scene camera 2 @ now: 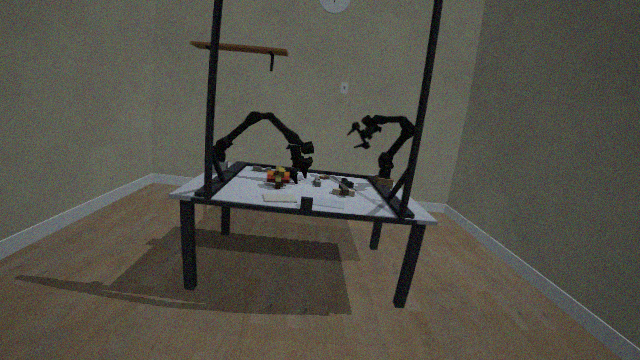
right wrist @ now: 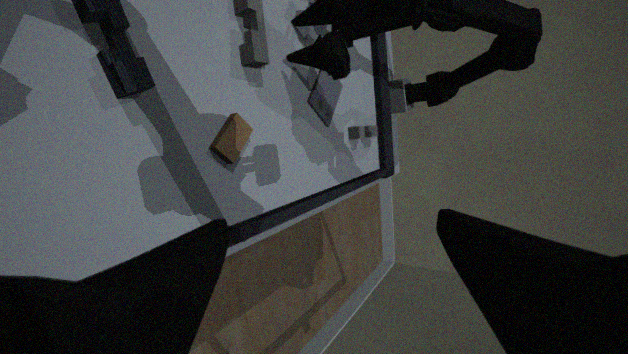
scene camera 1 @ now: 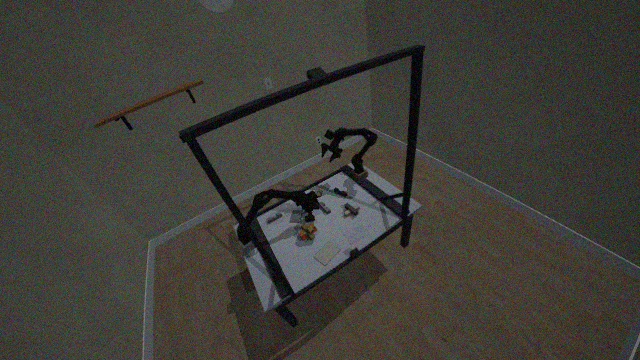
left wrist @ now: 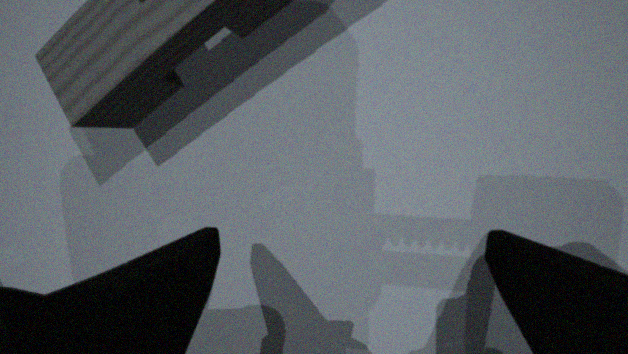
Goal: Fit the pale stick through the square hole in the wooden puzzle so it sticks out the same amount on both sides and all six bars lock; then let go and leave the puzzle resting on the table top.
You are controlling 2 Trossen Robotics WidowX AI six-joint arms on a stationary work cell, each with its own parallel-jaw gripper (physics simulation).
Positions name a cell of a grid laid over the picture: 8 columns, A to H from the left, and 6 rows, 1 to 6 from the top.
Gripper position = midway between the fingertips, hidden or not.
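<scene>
My right gripper (right wrist: E4) open, nothing in its grasp; my left gripper (right wrist: D1); a black frame (right wrist: D4). My left gripper (left wrist: E5). The black frame (scene camera 1: C2). Black frame again (scene camera 2: F4).
</scene>
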